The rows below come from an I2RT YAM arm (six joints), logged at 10 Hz.
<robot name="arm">
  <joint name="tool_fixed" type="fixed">
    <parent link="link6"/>
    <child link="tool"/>
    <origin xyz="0 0 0" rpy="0 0 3.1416"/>
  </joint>
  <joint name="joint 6" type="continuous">
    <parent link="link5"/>
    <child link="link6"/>
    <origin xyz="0 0.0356 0.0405" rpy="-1.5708 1.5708 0"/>
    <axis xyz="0 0 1"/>
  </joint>
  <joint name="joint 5" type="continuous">
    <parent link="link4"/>
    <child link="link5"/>
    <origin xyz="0.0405 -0.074 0.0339" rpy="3.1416 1.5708 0"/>
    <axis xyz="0 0 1"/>
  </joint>
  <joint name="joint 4" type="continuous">
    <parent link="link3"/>
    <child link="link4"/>
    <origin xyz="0.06 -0.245 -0.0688" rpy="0 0 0"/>
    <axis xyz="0 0 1"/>
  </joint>
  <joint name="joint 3" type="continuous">
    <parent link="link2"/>
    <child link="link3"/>
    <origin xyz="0.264 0 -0.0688" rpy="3.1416 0 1.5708"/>
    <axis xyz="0 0 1"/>
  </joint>
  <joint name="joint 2" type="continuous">
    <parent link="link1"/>
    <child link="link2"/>
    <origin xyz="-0.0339 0.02 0.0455" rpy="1.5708 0 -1.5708"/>
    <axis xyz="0 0 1"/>
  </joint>
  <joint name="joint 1" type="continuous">
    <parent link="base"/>
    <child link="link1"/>
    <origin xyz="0 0 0.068" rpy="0 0 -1.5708"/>
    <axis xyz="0 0 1"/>
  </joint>
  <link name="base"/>
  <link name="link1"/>
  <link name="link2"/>
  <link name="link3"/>
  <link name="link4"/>
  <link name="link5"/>
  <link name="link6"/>
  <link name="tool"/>
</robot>
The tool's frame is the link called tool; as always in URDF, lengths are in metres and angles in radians. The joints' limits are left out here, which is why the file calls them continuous.
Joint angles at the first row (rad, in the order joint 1, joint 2, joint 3, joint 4, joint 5, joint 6):
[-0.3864 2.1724 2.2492 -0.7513 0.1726 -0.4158]
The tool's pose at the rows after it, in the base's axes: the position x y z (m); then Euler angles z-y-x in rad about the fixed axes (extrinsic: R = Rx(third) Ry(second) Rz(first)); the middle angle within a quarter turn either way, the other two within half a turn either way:
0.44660 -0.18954 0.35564 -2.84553 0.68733 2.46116
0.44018 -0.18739 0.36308 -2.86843 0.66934 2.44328
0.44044 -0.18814 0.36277 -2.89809 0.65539 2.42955
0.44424 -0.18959 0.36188 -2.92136 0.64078 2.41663
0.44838 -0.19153 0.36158 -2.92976 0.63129 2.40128
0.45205 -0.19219 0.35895 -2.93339 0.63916 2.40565
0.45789 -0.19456 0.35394 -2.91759 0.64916 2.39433
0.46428 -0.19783 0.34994 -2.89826 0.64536 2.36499
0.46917 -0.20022 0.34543 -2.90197 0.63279 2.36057
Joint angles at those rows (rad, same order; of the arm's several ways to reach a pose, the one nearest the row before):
[-0.3858 2.1407 2.2515 -0.7729 0.2134 -0.4463]
[-0.3850 2.1204 2.2517 -0.7973 0.2364 -0.4791]
[-0.3850 2.1249 2.2581 -0.8021 0.2539 -0.5165]
[-0.3835 2.1500 2.2956 -0.8182 0.2726 -0.5457]
[-0.3829 2.1775 2.3382 -0.8315 0.2886 -0.5633]
[-0.3819 2.1918 2.3496 -0.8255 0.2814 -0.5646]
[-0.3820 2.2107 2.3544 -0.7974 0.2807 -0.5596]
[-0.3820 2.2396 2.3802 -0.7796 0.2998 -0.5621]
[-0.3820 2.2711 2.4169 -0.7913 0.3113 -0.5665]

